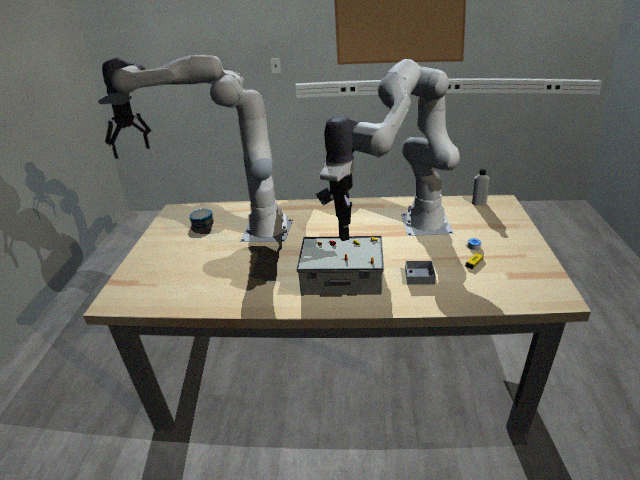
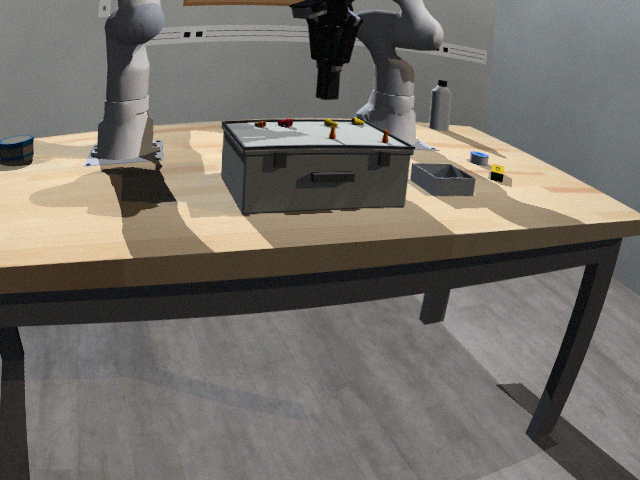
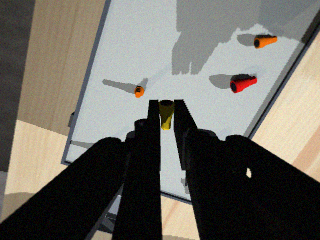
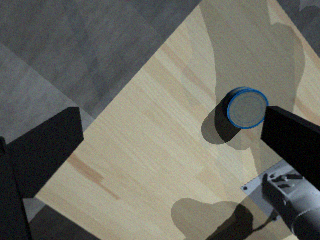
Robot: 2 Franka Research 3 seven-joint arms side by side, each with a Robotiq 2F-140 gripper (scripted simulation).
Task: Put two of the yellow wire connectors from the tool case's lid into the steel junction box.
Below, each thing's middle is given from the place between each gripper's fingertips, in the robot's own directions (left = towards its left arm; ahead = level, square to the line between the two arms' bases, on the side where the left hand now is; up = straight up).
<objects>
Now: the grey tool case [image 2: 358, 154] 2 cm behind my left hand, 1 cm to the right of it and 13 cm below it. From my left hand the other things lie so: grey bottle [image 2: 441, 97]: 58 cm behind, 67 cm to the left, 10 cm below.
My right gripper [image 1: 132, 153] is now 410 mm short of the grey tool case, 890 mm to the right of it and 330 mm above it.
</objects>
